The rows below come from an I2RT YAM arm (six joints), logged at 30 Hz.
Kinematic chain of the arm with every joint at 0, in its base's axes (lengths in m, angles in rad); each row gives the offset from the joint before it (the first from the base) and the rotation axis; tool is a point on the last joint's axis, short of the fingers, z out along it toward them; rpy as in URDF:
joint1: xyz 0 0 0.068 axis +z
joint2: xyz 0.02 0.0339 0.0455 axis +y
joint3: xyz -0.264 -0.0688 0 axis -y
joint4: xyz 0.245 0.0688 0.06 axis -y
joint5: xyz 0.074 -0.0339 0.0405 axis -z
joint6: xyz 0.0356 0 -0.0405 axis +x
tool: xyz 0 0 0 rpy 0 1.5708 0
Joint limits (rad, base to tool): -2.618..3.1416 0..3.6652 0..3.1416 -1.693..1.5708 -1.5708..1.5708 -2.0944..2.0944
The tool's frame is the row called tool.
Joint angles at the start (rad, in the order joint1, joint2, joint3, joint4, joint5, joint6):
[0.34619, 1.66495, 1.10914, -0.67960, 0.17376, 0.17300]
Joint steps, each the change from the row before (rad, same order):
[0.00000, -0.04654, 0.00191, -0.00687, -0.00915, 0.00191]
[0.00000, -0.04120, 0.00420, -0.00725, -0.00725, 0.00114]
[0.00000, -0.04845, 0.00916, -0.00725, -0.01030, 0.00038]
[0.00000, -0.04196, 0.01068, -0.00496, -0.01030, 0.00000]
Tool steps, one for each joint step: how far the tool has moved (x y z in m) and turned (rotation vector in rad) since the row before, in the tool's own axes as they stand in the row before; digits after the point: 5 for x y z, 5 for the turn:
[-0.00080, -0.00214, -0.01462, -0.01610, -0.03878, 0.00891]
[-0.00116, -0.00181, -0.01348, -0.01371, -0.03581, 0.00725]
[-0.00238, -0.00191, -0.01680, -0.01887, -0.04720, 0.00802]
[-0.00284, -0.00141, -0.01523, -0.01842, -0.04466, 0.00674]

